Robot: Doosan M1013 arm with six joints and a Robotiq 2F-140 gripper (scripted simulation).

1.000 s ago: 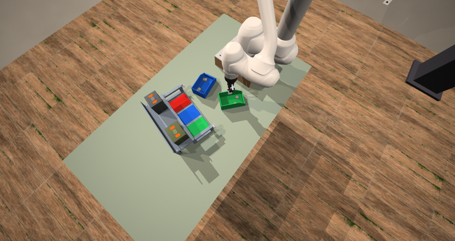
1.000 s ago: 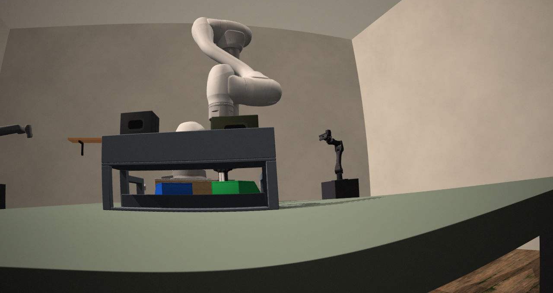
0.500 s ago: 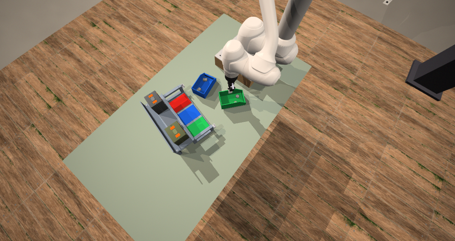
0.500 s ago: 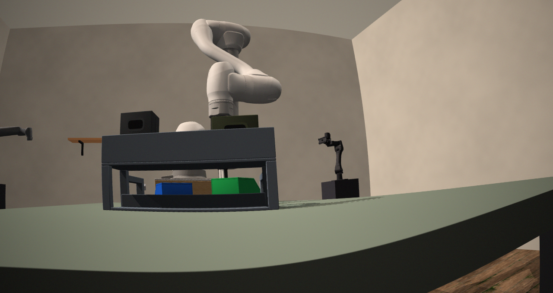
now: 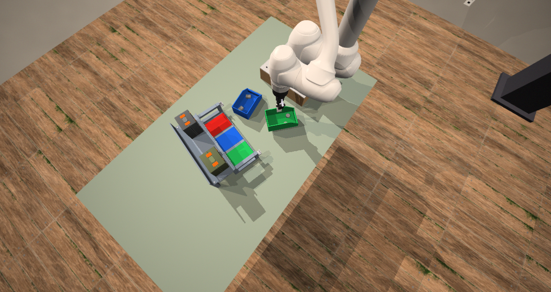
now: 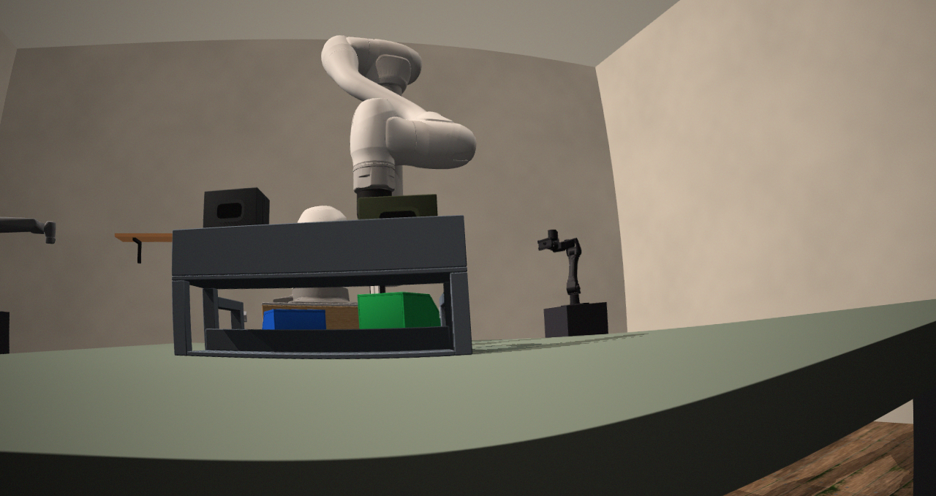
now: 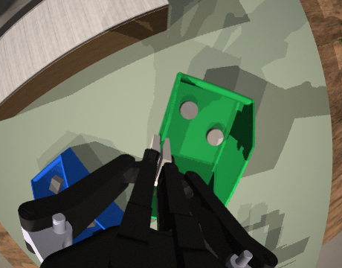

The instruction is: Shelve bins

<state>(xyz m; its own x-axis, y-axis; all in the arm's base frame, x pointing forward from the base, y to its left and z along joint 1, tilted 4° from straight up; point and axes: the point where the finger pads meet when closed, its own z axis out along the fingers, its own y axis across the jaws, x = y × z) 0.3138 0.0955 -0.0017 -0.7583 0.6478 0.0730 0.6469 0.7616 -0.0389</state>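
The green bin lies 4 cm to the left of my hand, 4 cm below it and 3 cm ahead of it. Also, from my hand: black box 38 cm ahead, 28 cm to the right, 5 cm above; olive box 44 cm ahead, 6 cm to the right, 4 cm above; blue bin 19 cm to the right, 7 cm below, 5 cm ahead.
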